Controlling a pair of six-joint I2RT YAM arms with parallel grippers.
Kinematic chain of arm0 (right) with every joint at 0, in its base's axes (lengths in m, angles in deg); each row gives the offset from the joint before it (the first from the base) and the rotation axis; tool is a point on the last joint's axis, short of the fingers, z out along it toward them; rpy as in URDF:
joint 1: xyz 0 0 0.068 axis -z
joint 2: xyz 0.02 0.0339 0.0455 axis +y
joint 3: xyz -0.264 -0.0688 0 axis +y
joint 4: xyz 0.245 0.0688 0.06 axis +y
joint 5: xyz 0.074 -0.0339 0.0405 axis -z
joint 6: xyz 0.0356 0 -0.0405 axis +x
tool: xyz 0 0 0 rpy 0 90 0
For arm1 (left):
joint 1: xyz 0 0 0.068 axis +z
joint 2: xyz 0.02 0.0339 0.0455 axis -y
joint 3: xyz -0.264 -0.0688 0 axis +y
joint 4: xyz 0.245 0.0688 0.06 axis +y
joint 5: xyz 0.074 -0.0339 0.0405 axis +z
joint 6: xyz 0.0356 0 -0.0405 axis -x
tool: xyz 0 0 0 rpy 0 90 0
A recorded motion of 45 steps. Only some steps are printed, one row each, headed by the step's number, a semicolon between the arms.
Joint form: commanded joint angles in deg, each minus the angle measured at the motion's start. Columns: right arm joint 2, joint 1, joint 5, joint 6, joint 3, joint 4; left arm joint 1, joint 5, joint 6, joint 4, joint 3, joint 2.
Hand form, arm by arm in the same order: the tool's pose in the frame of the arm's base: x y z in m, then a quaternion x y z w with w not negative. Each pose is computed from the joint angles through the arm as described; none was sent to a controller.
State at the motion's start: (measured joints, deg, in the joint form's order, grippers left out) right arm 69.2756 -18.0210 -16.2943 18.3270 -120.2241 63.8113; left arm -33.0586 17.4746 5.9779 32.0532 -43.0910 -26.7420
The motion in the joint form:
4: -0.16 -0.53 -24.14 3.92 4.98 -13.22; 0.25 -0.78 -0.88 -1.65 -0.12 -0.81
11: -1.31 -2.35 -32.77 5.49 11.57 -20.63; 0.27 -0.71 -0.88 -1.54 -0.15 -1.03
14: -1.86 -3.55 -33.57 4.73 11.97 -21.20; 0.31 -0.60 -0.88 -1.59 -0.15 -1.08
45: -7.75 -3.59 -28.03 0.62 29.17 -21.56; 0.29 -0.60 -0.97 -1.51 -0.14 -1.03
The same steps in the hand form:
4: 0.1379 0.0706 0.5705 -0.21232 0.69608 0.45988 0.50882; 0.0982 -0.0511 0.3320 0.10160 0.78203 -0.08746 0.60866
11: 0.1452 0.0826 0.5592 -0.26725 0.66545 0.51452 0.47013; 0.0988 -0.0514 0.3316 0.10176 0.78353 -0.08599 0.60691
14: 0.1403 0.0847 0.5599 -0.28496 0.65480 0.51965 0.46903; 0.0990 -0.0514 0.3316 0.10090 0.78359 -0.08504 0.60710
45: 0.1533 0.0875 0.4966 -0.25230 0.71772 0.47682 0.44031; 0.0988 -0.0513 0.3315 0.10174 0.78369 -0.08455 0.60691

